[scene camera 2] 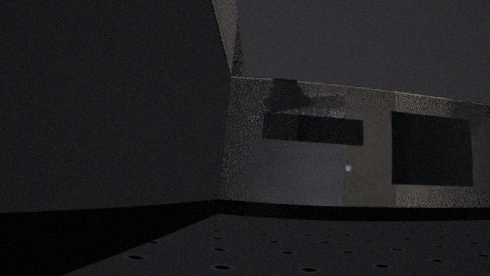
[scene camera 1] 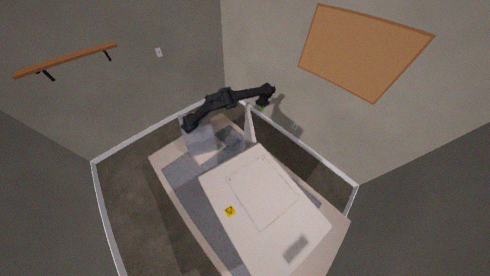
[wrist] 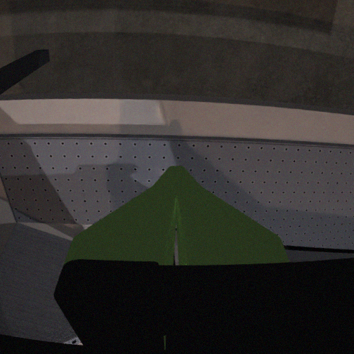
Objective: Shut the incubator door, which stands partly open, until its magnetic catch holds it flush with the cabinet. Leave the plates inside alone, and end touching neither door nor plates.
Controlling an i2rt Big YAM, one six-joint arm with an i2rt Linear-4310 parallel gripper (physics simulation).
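Pixels of known places: gripper, fingertip midpoint: [scene camera 1: 261,111]; arm's base at its link origin: [scene camera 1: 189,125].
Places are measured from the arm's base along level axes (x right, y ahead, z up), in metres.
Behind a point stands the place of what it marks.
The incubator [scene camera 1: 312,220] {x 0.195, y 0.945, z 0.267 m} is a large white cabinet, seen from above in scene camera 1. Its door [scene camera 1: 249,125] {x -0.096, y 0.491, z 0.224 m} shows there as a narrow pale panel at the cabinet's far end, standing open at a wide angle. My gripper [scene camera 1: 261,107] {x -0.459, y 0.406, z 0.032 m} [wrist: 175,177] is shut and empty. In scene camera 1 its green fingertips appear just right of the door's free end; the height and any gap to the door cannot be judged. In the wrist view the fingertips are over the perforated plate [wrist: 220,170]. The plates inside and the magnetic catch cannot be made out.
A grey metal block [scene camera 1: 200,137] {x 0.008, y 0.108, z -0.073 m} [wrist: 30,280] stands beneath the arm, left of the door. The perforated plate ends at a pale table edge [wrist: 250,122], with floor beyond it. A wall stands behind the door. Scene camera 2 is very dark.
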